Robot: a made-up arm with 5 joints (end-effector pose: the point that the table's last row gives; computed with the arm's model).
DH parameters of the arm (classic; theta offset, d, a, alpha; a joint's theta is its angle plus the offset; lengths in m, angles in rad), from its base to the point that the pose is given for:
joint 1: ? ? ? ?
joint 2: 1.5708 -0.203 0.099 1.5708
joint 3: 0 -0.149 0.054 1.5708
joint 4: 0 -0.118 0.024 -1.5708
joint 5: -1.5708 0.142 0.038 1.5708
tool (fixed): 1.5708 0.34 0 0
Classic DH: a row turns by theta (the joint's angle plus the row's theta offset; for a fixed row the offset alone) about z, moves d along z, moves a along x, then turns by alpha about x.
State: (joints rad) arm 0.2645 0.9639 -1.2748 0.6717 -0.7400
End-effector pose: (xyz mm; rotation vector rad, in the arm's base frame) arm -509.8 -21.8 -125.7 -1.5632 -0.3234 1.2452
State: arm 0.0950 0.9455 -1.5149 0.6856 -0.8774
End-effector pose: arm -573.5 -29.9 -206.8 -1.8117 -0.4042 1.2830
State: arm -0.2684 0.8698 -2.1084 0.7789 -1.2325
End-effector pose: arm -664.8 -134.2 -334.8 -2.3418 -0.7105 1.5114
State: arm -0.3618 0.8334 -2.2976 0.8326 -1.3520
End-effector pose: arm -671.1 -189.4 -344.3 -2.4610 -0.8721 1.6316
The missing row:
joint 1: 0 -0.094 -0.11 -1.5708
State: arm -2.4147 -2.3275 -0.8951 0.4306 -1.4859
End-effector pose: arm -91.8 -235.6 170.5 1.0535 -0.2881 0.5619
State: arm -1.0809 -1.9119 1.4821 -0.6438 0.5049
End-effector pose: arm -236.1 -141.0 74.7 0.3277 -0.8444 0.7620
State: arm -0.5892 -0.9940 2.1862 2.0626 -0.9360
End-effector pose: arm -643.6 -43.7 -310.0 1.6614 -1.1158 -1.9603
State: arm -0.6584 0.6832 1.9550 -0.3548 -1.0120
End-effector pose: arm -195.4 -374.5 54.2 1.1963 0.2947 -0.5407
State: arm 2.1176 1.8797 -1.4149 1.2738 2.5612
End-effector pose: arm 312.7 -84.7 -271.7 -0.7518 2.7466 0.4726
